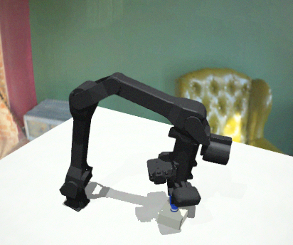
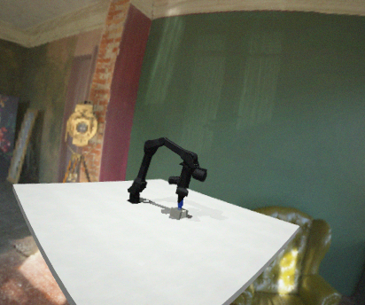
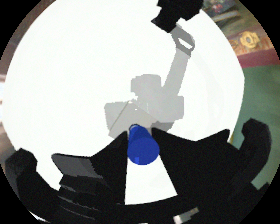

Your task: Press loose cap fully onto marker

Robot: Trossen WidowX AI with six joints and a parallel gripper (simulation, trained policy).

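Right now the pale holder block is 1 cm ahead of my gripper tip, 1 cm to the left of it and 6 cm below it. From my gripper tip the other things lie so: blue cap: 1 cm ahead, 1 cm to the left, 1 cm above.
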